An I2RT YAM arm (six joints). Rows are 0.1 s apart.
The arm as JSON. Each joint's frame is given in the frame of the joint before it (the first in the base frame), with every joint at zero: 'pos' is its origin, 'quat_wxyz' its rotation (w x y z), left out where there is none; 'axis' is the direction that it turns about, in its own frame. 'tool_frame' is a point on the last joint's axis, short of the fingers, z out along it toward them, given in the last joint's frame.
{
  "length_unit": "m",
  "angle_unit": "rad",
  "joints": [
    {
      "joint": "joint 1",
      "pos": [
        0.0,
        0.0,
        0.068
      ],
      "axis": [
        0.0,
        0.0,
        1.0
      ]
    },
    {
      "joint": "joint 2",
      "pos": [
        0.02,
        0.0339,
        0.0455
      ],
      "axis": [
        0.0,
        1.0,
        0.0
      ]
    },
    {
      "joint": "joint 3",
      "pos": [
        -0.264,
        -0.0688,
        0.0
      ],
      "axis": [
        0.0,
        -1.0,
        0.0
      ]
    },
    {
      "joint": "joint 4",
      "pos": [
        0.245,
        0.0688,
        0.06
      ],
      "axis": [
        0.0,
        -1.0,
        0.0
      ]
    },
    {
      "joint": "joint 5",
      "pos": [
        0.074,
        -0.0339,
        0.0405
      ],
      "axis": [
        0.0,
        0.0,
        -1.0
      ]
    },
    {
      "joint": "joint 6",
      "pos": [
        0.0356,
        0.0,
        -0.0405
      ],
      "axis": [
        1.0,
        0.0,
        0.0
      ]
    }
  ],
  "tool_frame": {
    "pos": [
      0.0,
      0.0,
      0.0
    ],
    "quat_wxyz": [
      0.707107,
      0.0,
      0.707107,
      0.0
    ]
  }
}
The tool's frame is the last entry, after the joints.
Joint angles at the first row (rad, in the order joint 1, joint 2, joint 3, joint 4, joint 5, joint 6):
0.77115, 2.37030, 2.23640, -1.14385, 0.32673, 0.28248
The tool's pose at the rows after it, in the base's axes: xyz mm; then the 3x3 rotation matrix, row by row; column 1 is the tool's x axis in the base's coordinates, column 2 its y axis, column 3 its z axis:
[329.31 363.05 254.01], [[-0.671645 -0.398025 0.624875], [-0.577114 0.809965 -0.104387], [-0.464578 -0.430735 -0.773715]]
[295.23 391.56 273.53], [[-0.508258 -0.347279 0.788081], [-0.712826 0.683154 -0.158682], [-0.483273 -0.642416 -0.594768]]
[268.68 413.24 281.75], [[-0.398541 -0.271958 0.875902], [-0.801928 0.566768 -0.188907], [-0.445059 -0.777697 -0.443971]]
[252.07 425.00 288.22], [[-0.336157 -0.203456 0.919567], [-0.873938 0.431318 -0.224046], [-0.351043 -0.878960 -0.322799]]
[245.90 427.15 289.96], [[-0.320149 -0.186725 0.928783], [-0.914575 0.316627 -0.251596], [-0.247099 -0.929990 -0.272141]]
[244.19 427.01 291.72], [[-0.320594 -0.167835 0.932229], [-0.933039 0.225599 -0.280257], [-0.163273 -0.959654 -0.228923]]
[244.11 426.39 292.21], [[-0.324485 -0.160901 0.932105], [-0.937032 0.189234 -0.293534], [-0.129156 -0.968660 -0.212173]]
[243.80 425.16 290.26], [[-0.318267 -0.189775 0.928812], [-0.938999 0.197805 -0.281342], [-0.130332 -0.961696 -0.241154]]
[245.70 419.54 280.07], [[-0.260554 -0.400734 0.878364], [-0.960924 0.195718 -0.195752], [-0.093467 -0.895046 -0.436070]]
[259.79 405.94 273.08], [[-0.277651 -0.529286 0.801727], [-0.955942 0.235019 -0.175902], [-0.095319 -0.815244 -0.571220]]
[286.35 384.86 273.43], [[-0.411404 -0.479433 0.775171], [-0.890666 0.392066 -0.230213], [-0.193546 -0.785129 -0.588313]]
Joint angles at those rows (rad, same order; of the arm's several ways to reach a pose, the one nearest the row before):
0.87377, 2.33024, 2.26920, -1.11639, 0.57774, 0.17338
0.97868, 2.30963, 2.27606, -1.05917, 0.83677, 0.03567
1.05612, 2.30850, 2.27647, -0.99777, 1.02636, -0.09250
1.10191, 2.30814, 2.27688, -0.95049, 1.17209, -0.24736
1.11677, 2.30815, 2.27689, -0.95198, 1.23770, -0.35421
1.12096, 2.30770, 2.27676, -0.95076, 1.29186, -0.43892
1.12096, 2.30771, 2.27679, -0.95347, 1.31323, -0.46941
1.11983, 2.30774, 2.27722, -0.97907, 1.28195, -0.44574
1.10495, 2.30772, 2.27795, -1.07441, 1.06069, -0.41943
1.05954, 2.30773, 2.27799, -1.14500, 0.90314, -0.37290
0.98860, 2.30430, 2.27797, -1.16598, 0.88522, -0.23288

